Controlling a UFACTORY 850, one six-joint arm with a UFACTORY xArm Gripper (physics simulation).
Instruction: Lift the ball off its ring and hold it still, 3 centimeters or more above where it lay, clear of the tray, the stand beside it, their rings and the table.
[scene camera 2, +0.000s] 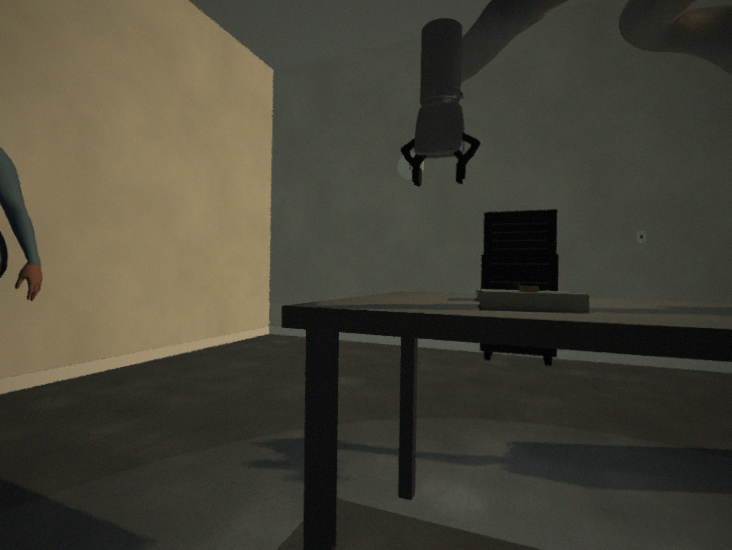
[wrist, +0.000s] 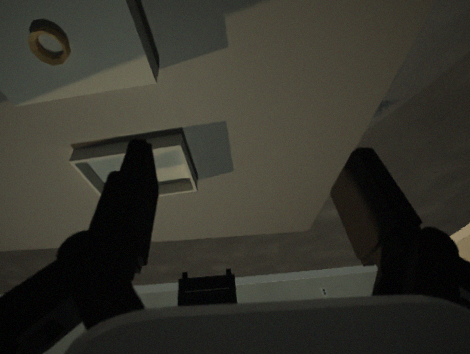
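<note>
My gripper (scene camera 2: 439, 182) (wrist: 252, 167) is open and empty. It points down, high above the table and to the left of the pale block in the scene view. That wide block (scene camera 2: 532, 301) (wrist: 90, 65), which looks like the stand, carries a tan ring (scene camera 2: 529, 288) (wrist: 54, 60); no ball shows on this ring. In the wrist view a small hollow tray (wrist: 105, 147) with a pale rim sits on the table, partly hidden behind the left finger. The ball does not show in either view; whether the finger hides it or the tray's ring, I cannot tell.
The table (scene camera 2: 414, 322) (wrist: 290, 100) has its edge to the right of the tray in the wrist view. A black chair (scene camera 2: 520, 248) (wrist: 207, 290) stands beyond the table. A person's arm (scene camera 2: 17, 218) shows at the far left of the scene view, away from the table.
</note>
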